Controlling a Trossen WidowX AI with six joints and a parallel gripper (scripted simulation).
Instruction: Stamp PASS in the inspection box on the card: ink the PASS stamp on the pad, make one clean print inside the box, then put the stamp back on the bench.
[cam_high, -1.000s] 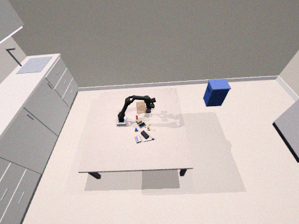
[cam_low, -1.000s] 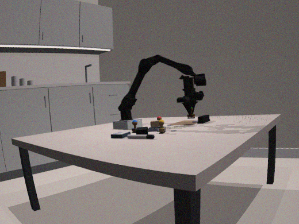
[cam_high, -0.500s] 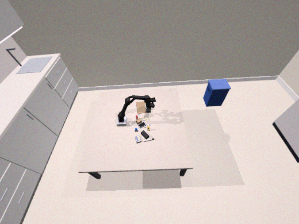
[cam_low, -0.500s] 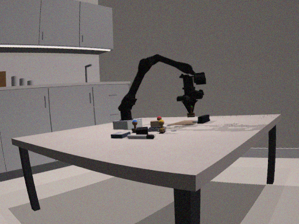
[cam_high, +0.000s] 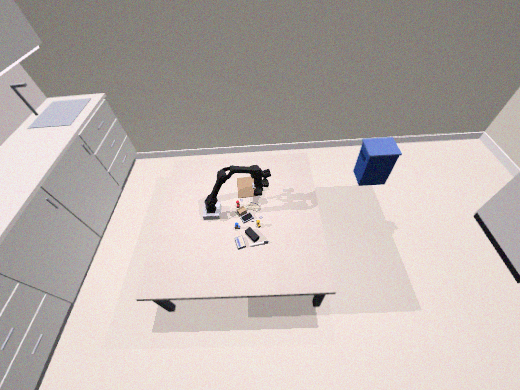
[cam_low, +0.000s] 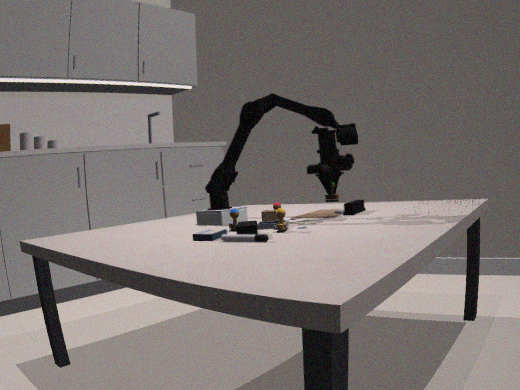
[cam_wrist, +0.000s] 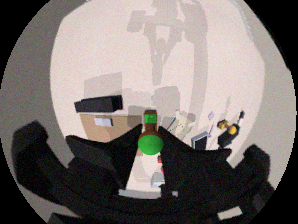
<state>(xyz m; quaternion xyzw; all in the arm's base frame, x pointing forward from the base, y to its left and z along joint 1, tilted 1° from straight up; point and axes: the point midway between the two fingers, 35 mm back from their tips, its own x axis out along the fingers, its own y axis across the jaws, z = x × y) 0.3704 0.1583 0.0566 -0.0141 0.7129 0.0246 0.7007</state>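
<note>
The ink pad is 200 mm to the right of my gripper tip, 90 mm behind it and 70 mm below it. Also, from my gripper tip: pale card 90 mm to the right, 80 mm below, 50 mm behind; then black block 140 mm to the left, 60 mm below; then green-knobbed stamp right at my gripper tip.
</note>
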